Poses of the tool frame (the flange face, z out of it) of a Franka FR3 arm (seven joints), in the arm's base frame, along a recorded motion.
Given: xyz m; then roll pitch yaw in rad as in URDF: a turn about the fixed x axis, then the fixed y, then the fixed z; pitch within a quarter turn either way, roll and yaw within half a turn.
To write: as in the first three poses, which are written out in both.
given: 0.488 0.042 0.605 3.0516 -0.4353 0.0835
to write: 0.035 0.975 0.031 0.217 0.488 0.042 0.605
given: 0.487 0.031 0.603 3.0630 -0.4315 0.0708
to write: 0.031 0.976 0.026 0.215 0.487 0.031 0.603
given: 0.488 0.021 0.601 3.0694 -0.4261 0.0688
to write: 0.028 0.976 0.026 0.212 0.488 0.021 0.601
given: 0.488 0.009 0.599 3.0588 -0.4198 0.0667
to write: 0.034 0.977 0.024 0.209 0.488 0.009 0.599
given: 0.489 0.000 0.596 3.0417 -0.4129 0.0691
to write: 0.042 0.977 0.024 0.206 0.489 0.000 0.596
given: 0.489 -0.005 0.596 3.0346 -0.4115 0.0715
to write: 0.045 0.977 0.024 0.206 0.489 -0.005 0.596
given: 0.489 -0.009 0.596 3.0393 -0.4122 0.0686
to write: 0.043 0.977 0.023 0.206 0.489 -0.009 0.596
